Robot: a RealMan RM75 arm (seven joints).
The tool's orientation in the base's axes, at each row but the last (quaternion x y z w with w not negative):
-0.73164, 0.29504, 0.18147, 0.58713
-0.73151, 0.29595, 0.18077, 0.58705
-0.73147, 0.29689, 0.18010, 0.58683
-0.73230, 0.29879, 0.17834, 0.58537
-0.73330, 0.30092, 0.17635, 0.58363
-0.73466, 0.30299, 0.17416, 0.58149
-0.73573, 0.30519, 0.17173, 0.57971
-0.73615, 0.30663, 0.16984, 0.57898
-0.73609, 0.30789, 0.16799, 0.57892
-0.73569, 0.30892, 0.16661, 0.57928
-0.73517, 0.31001, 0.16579, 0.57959
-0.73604, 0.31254, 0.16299, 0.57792
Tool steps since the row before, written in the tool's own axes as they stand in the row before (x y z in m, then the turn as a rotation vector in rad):
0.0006, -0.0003, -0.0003, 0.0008, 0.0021, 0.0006
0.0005, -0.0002, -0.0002, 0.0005, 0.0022, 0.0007
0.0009, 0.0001, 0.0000, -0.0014, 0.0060, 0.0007
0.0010, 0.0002, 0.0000, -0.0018, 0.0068, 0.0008
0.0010, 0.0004, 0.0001, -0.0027, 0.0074, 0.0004
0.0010, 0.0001, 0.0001, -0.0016, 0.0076, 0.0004
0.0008, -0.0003, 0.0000, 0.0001, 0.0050, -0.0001
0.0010, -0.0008, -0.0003, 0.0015, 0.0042, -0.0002
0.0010, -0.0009, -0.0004, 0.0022, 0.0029, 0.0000
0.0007, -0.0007, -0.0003, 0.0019, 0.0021, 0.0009
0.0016, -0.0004, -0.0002, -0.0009, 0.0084, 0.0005
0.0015, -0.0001, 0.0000, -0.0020, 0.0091, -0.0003
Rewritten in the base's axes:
0.0006, -0.0004, -0.0001, -0.0007, 0.0001, -0.0022
0.0005, -0.0003, -0.0001, -0.0010, 0.0003, -0.0021
0.0006, -0.0002, -0.0006, -0.0049, 0.0002, -0.0038
0.0006, -0.0003, -0.0008, -0.0057, 0.0003, -0.0042
0.0005, -0.0002, -0.0009, -0.0068, 0.0000, -0.0040
0.0007, -0.0002, -0.0007, -0.0061, -0.0003, -0.0048
0.0008, -0.0002, -0.0003, -0.0032, -0.0008, -0.0038
0.0012, -0.0004, 0.0001, -0.0016, -0.0012, -0.0040
0.0013, -0.0005, 0.0002, -0.0002, -0.0010, -0.0035
0.0009, -0.0004, 0.0002, 0.0002, 0.0001, -0.0030
0.0014, -0.0006, -0.0006, -0.0061, -0.0004, -0.0059
0.0012, -0.0004, -0.0008, -0.0074, -0.0010, -0.0055

